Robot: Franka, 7 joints.
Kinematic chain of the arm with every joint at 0, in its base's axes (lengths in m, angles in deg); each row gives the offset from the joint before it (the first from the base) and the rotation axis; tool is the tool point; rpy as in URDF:
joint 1: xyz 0 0 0.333 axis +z
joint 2: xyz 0 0 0 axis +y
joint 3: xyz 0 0 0.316 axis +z
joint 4: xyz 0.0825 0 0 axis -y
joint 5: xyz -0.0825 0 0.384 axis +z
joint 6: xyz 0 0 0 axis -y
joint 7: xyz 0.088 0 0 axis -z
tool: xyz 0 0 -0.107 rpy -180 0 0
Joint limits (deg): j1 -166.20..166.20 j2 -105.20..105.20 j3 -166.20..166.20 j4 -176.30..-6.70 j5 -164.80..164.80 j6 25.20..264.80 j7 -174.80..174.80
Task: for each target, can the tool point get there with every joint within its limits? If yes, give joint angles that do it. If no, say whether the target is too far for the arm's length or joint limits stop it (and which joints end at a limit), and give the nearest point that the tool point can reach.
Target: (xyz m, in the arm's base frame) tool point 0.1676 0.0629 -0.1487
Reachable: yes | joints -9.17 72.96 8.40 -139.11 -18.59 158.98 -1.12
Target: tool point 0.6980 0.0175 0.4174
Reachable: yes | joints 7.20 27.85 -15.99 -94.23 111.90 95.52 -132.42
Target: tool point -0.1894 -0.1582 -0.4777
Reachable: no: joint limits stop it (at a limit: joint 2) | nearest point -0.1945 -0.1625 -0.3599 | short by 0.118 m
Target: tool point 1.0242 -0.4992 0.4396
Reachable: no: too far | nearest point 0.7678 -0.3742 0.4129 | short by 0.286 m
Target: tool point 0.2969 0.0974 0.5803
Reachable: yes | joints -20.61 -57.90 41.57 -161.55 44.76 194.22 2.08
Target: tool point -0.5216 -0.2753 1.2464
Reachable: no: too far | nearest point -0.4116 -0.2172 1.0537 | short by 0.229 m
